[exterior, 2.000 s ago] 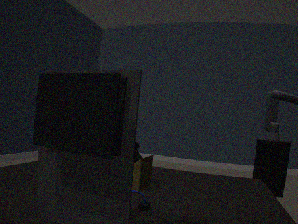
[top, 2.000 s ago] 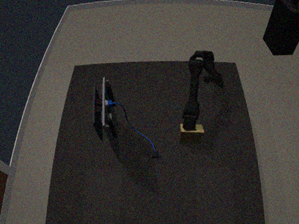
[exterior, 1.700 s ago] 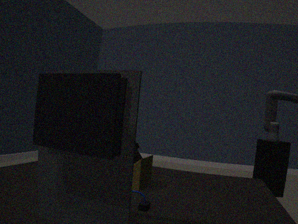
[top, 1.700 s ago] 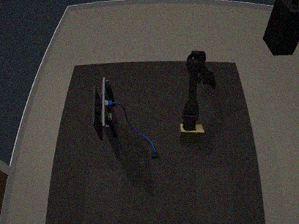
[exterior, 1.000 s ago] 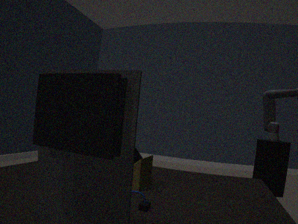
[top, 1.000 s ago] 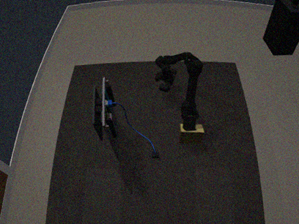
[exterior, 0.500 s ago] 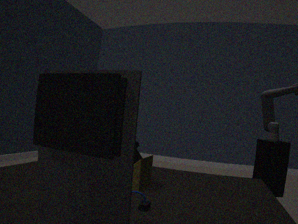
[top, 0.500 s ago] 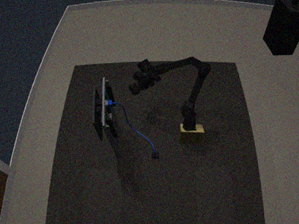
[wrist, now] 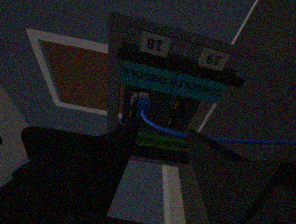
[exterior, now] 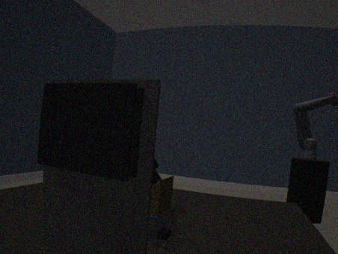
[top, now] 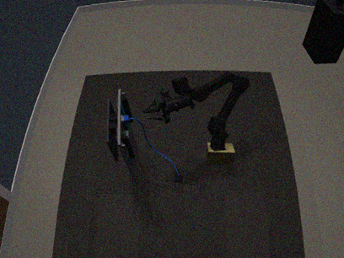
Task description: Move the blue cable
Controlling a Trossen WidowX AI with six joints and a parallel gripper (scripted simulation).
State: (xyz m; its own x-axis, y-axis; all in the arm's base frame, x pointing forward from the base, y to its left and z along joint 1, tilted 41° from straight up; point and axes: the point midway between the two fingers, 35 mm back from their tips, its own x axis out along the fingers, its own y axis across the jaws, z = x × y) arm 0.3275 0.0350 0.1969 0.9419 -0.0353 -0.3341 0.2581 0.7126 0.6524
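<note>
My gripper tip is now 11 cm short of the blue plug, 2 cm to the right of it and 3 cm below it.
</note>
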